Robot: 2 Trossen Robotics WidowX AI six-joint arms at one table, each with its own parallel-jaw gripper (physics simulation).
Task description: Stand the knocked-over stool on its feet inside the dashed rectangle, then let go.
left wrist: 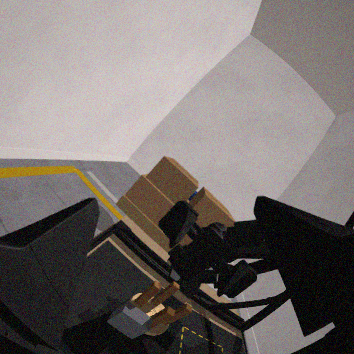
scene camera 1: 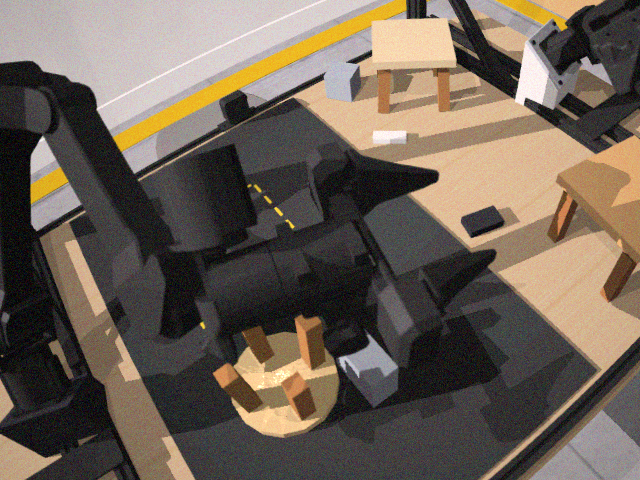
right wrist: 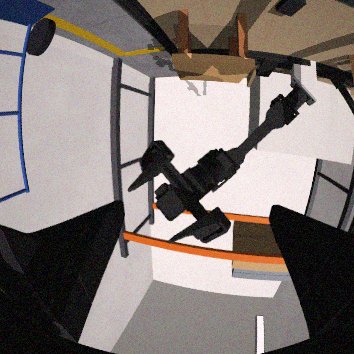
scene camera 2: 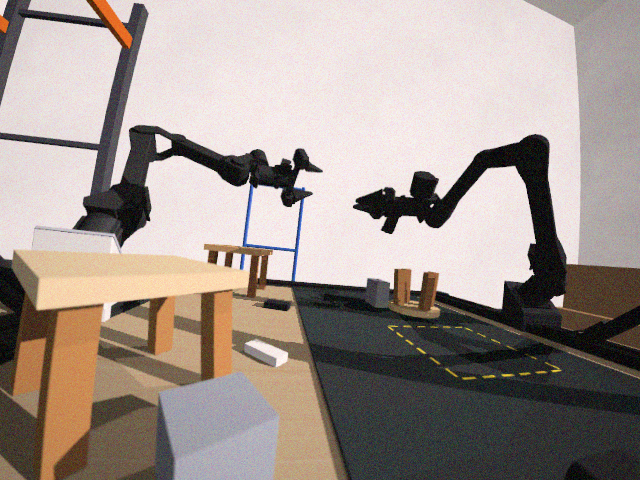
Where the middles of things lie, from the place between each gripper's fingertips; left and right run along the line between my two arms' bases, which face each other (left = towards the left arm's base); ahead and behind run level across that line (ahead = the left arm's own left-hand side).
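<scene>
My right gripper sits 28 cm above the black block (scene camera 1: 487,219), 12 cm past it and 20 cm to the right of it. Counting from my right hand, I find the round wooden stool (scene camera 1: 285,384) 23 cm below, 10 cm behind and 17 cm to the right, while the white block (scene camera 2: 263,351) is well below that hand, well behind it and a good way to the left of it.
My left gripper is 36 cm above the black block, 10 cm to the right of it and 20 cm past it. From this left hand the stool is 30 cm below, 19 cm behind and 27 cm to the right. The white block, again from my left hand, is far below, far behind and some way to the left.
</scene>
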